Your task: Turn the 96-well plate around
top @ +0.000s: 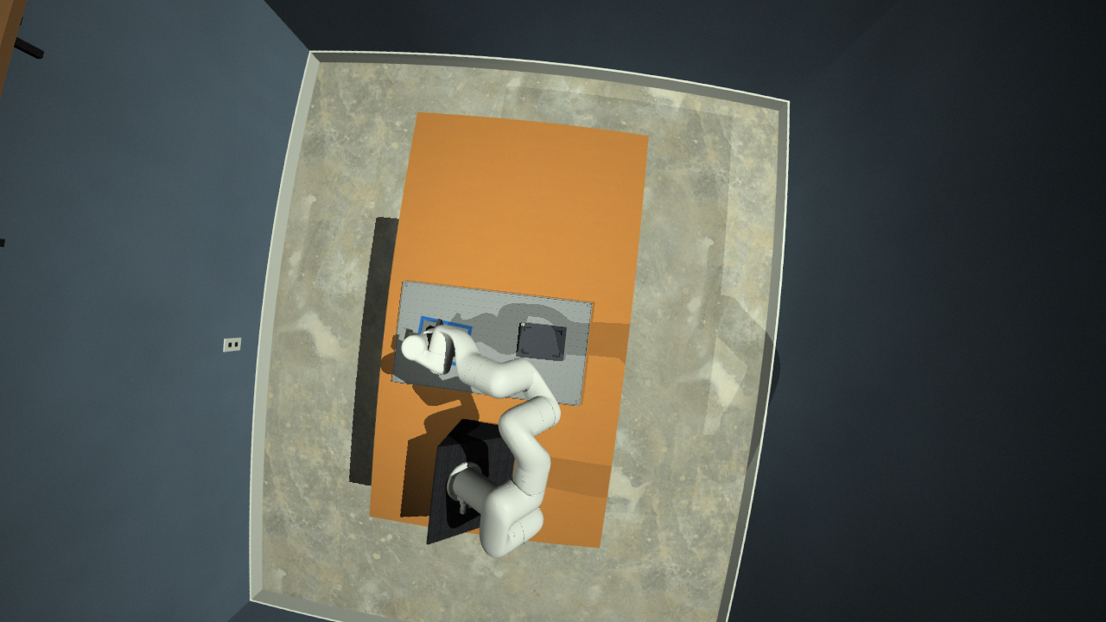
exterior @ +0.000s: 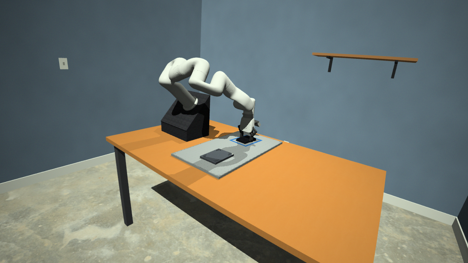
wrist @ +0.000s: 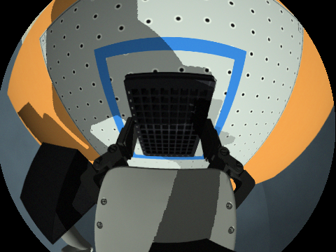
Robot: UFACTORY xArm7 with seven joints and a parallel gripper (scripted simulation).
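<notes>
My gripper is now 1 cm above the black 96-well plate. Also, from my hand: dark plate nest N1: 5 cm ahead, 36 cm to the right, 1 cm below; white A1 mark: 10 cm ahead, 28 cm to the right, 1 cm below.
</notes>
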